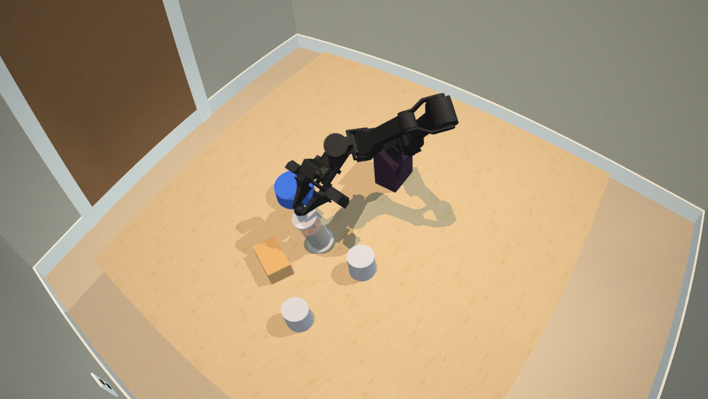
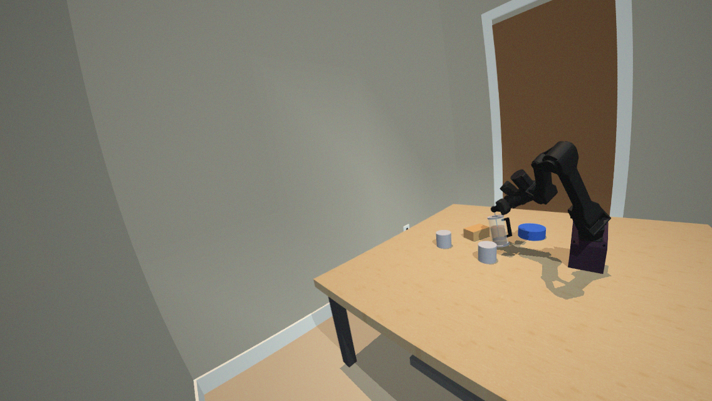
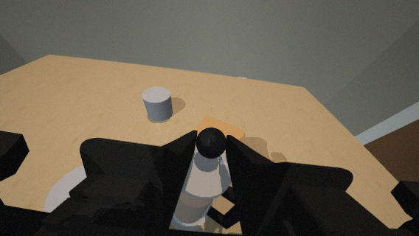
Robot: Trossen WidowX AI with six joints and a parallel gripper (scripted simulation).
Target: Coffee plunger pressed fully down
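The glass coffee press is 8 cm below my gripper tip and 3 cm behind it. From my gripper tip the other things lie so: orange box: 15 cm below, 9 cm ahead, 5 cm to the right.
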